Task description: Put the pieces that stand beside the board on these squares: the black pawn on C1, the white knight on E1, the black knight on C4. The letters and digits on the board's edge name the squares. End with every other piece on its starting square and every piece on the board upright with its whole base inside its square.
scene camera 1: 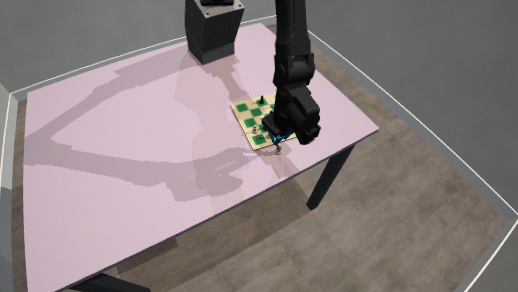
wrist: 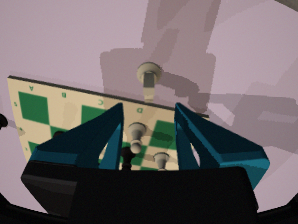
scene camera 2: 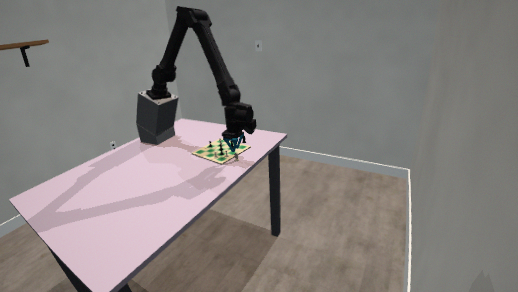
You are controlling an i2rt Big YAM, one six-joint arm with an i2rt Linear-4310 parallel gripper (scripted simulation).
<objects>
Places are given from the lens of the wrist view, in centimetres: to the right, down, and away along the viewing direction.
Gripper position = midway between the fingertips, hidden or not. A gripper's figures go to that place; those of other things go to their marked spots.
my gripper (wrist: 149, 110): 0, 0, 13
chessboard (wrist: 41, 108): -12, 0, 19
</objects>
